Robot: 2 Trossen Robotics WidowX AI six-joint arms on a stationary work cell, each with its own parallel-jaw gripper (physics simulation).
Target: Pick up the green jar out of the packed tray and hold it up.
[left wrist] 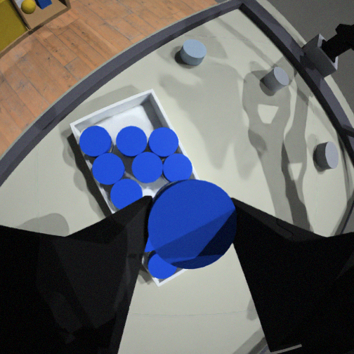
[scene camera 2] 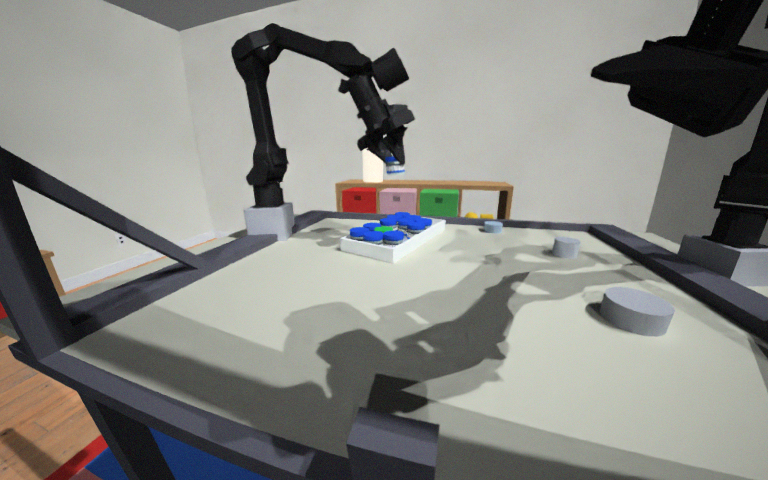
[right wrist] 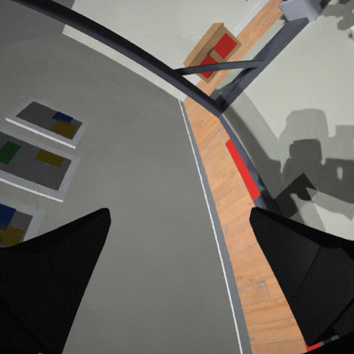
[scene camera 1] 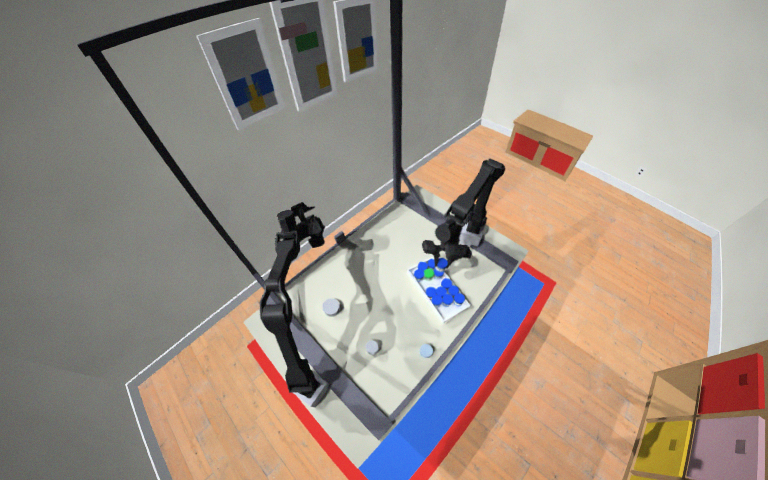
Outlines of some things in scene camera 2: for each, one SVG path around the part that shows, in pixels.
The left gripper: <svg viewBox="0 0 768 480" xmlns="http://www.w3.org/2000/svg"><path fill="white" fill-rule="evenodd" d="M365 101L357 108L359 111L357 114L358 119L362 118L367 127L366 135L362 136L357 142L359 150L362 151L367 148L367 151L369 150L385 164L385 157L392 157L392 155L401 165L405 164L403 136L407 127L404 128L404 124L415 120L412 111L408 109L407 105L388 105L386 99L381 100L380 96Z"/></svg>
The right gripper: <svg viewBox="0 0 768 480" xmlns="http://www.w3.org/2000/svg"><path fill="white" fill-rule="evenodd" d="M764 0L702 0L686 36L669 36L656 42L645 40L641 51L607 60L593 67L590 76L605 82L630 85L627 96L631 106L703 138L736 127L743 123L768 90L768 51L738 45Z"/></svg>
A wide grey cylinder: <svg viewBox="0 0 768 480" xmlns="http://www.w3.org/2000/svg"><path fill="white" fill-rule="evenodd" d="M605 290L599 312L609 323L625 331L643 336L658 337L666 334L675 312L674 307L669 302L651 293L633 288L610 287Z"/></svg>
